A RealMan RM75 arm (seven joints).
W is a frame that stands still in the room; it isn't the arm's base.
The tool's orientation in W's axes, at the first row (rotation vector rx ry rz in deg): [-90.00 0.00 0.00]
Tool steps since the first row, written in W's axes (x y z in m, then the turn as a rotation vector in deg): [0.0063 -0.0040 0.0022 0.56 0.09 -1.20]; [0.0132 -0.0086 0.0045 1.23 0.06 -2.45]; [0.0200 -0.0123 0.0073 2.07 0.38 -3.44]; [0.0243 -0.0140 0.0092 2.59 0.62 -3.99]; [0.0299 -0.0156 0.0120 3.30 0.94 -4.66]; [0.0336 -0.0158 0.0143 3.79 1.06 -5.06]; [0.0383 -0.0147 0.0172 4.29 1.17 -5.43]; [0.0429 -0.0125 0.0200 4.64 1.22 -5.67]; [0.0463 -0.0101 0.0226 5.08 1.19 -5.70]
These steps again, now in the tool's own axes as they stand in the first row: [0.0063 -0.0022 -0.0040 0.56 1.20 0.09]; [0.0132 -0.0045 -0.0086 1.23 2.45 0.06]; [0.0200 -0.0073 -0.0123 2.07 3.44 0.38]; [0.0243 -0.0092 -0.0140 2.59 3.99 0.62]; [0.0299 -0.0120 -0.0156 3.30 4.66 0.94]; [0.0336 -0.0143 -0.0158 3.79 5.06 1.06]; [0.0383 -0.0172 -0.0147 4.29 5.43 1.17]; [0.0429 -0.0200 -0.0125 4.64 5.67 1.22]; [0.0463 -0.0226 -0.0101 5.08 5.70 1.19]
